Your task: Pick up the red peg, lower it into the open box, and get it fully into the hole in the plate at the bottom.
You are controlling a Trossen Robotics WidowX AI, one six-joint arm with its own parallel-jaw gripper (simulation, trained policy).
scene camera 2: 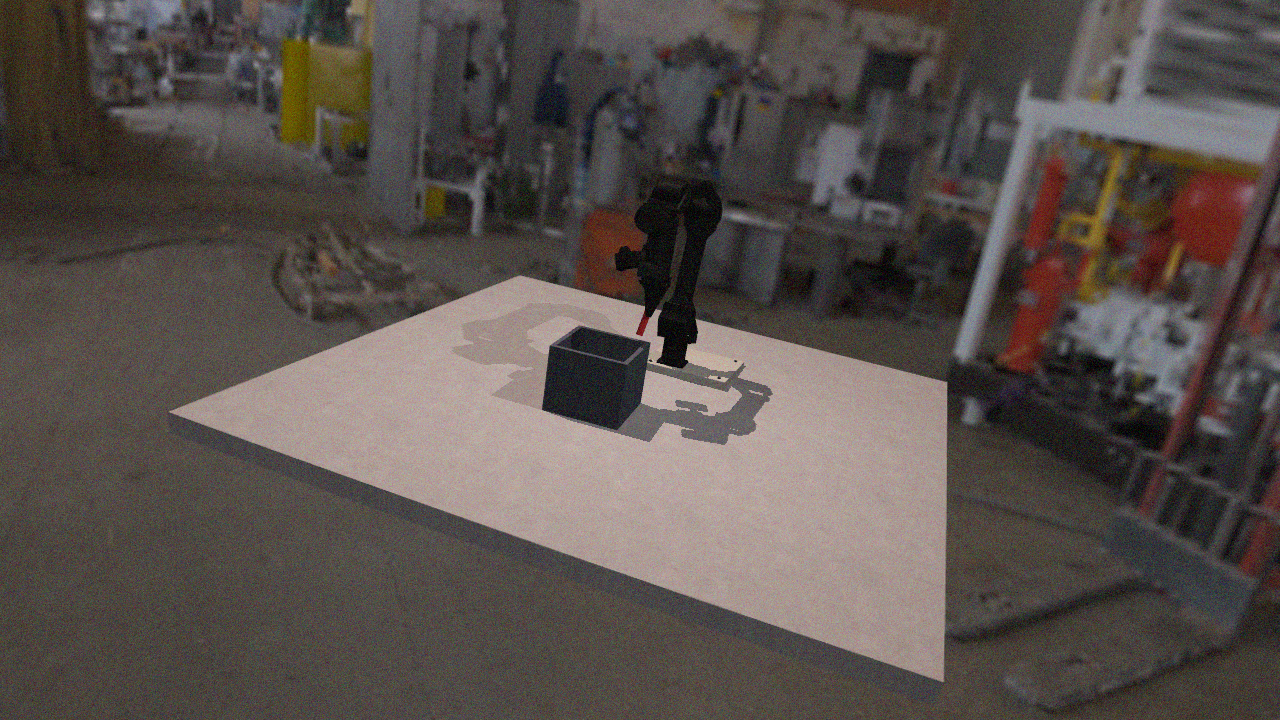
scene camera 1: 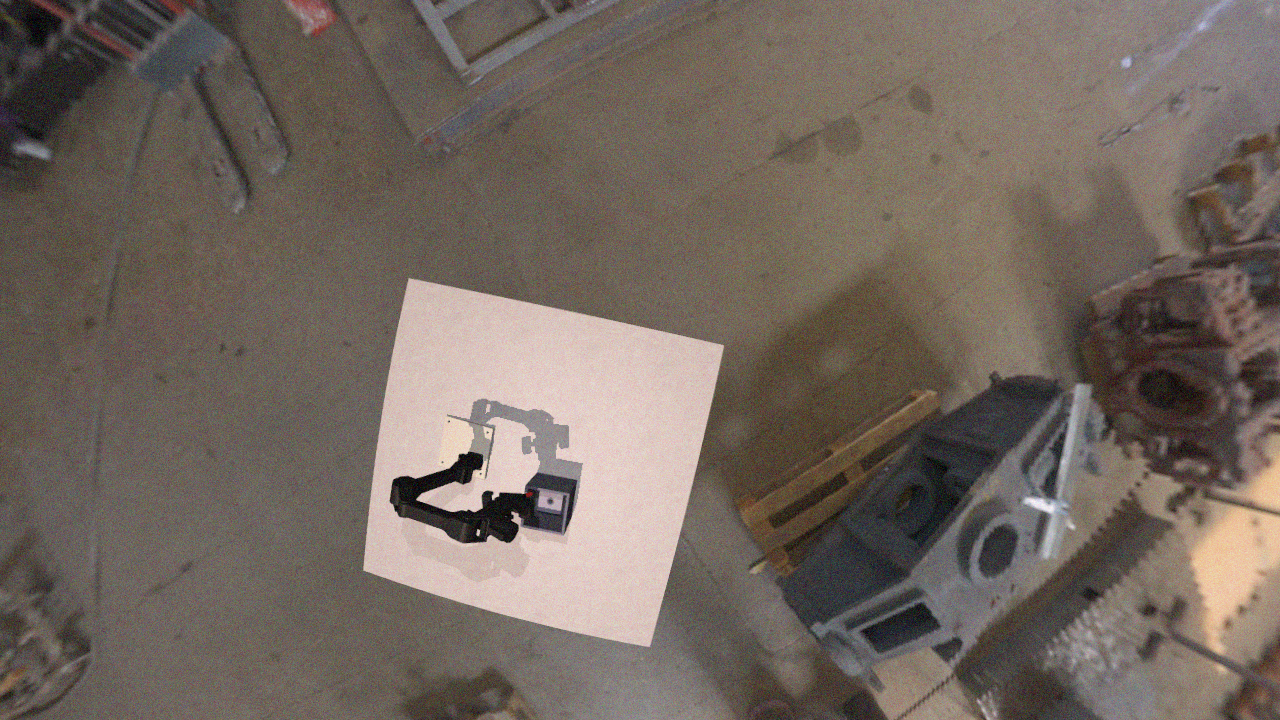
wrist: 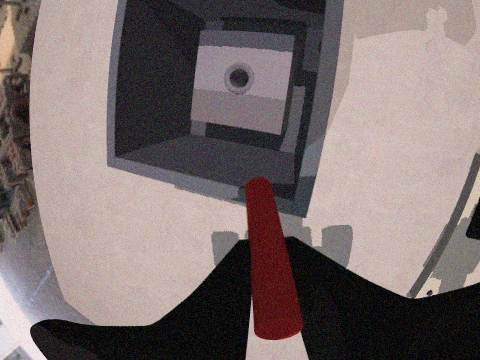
Scene:
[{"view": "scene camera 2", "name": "my gripper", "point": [648,317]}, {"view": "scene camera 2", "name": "dark box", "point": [594,376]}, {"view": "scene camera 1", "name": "my gripper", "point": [523,494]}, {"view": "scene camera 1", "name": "dark box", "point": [542,521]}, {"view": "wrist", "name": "my gripper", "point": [266,248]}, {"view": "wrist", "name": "red peg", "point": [276,310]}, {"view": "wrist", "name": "dark box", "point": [151,78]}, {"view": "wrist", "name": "plate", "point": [225,58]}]

